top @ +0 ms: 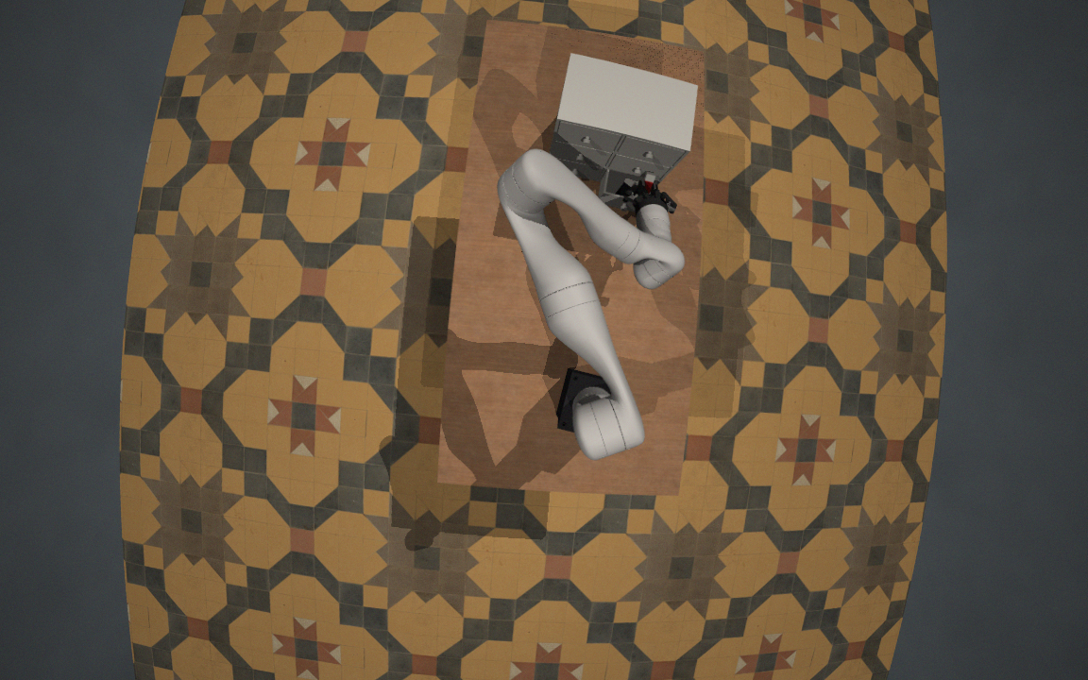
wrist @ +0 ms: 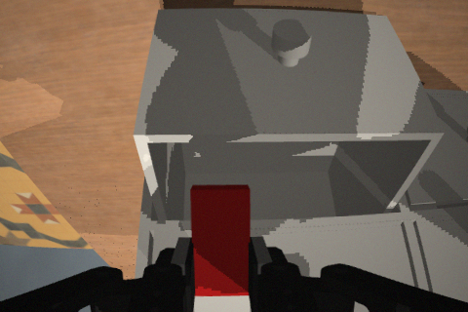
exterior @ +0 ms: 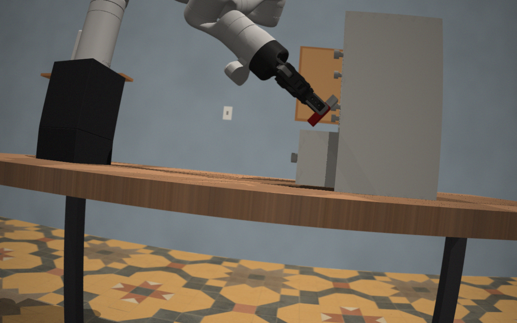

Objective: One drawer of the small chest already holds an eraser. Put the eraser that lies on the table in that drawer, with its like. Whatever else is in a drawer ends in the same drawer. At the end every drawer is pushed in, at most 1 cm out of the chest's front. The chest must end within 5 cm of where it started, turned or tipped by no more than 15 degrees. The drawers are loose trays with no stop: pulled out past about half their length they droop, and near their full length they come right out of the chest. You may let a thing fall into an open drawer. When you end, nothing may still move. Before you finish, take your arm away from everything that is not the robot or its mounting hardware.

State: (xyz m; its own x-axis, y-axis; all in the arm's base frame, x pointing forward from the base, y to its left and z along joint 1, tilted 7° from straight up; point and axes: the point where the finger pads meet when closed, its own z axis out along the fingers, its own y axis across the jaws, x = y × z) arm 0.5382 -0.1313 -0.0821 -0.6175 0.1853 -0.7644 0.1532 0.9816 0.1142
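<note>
My hand is 10 mm short of the white eraser. Also, from my hand: dark block 130 mm below, 40 mm ahead, 20 mm to the left.
</note>
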